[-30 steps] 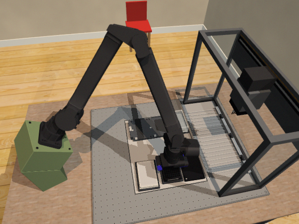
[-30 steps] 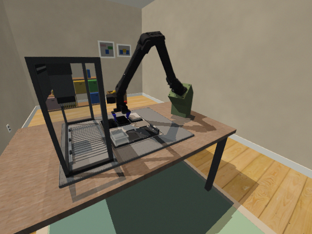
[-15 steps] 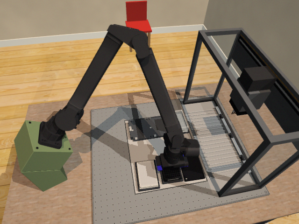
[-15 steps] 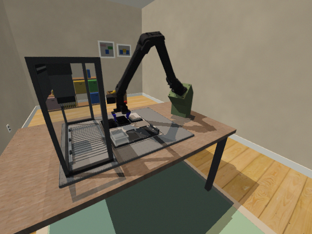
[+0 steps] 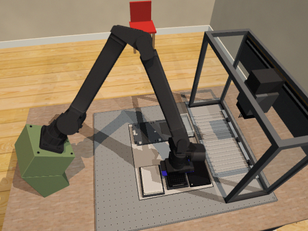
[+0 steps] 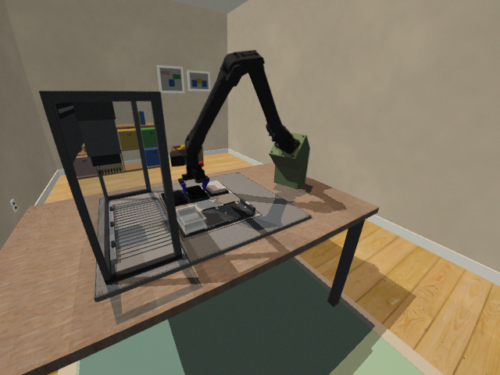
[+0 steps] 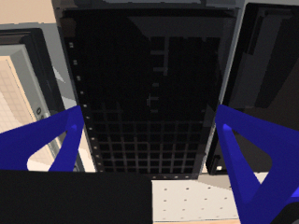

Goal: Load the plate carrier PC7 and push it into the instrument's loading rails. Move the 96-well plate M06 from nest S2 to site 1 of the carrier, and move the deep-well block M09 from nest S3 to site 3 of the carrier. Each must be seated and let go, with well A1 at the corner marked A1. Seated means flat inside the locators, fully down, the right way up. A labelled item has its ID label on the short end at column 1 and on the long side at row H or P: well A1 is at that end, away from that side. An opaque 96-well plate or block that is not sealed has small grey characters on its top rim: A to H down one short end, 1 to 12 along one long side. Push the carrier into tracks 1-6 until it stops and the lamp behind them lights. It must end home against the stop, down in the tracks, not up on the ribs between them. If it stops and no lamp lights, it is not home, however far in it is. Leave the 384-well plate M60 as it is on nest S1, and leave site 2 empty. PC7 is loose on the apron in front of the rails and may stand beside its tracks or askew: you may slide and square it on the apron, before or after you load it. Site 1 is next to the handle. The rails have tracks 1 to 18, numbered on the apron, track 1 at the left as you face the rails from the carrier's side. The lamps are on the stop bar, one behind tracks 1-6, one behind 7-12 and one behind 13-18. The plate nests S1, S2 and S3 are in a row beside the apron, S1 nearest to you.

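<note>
The nest S2 lies 20 mm below my hand. The rest, counted from my hand: white 384-well plate M60: 110 mm behind, 20 mm to the right; then nest S3: 100 mm ahead, 20 mm below; then dark carrier PC7: 250 mm to the left, 10 mm below, 10 mm behind.
</note>
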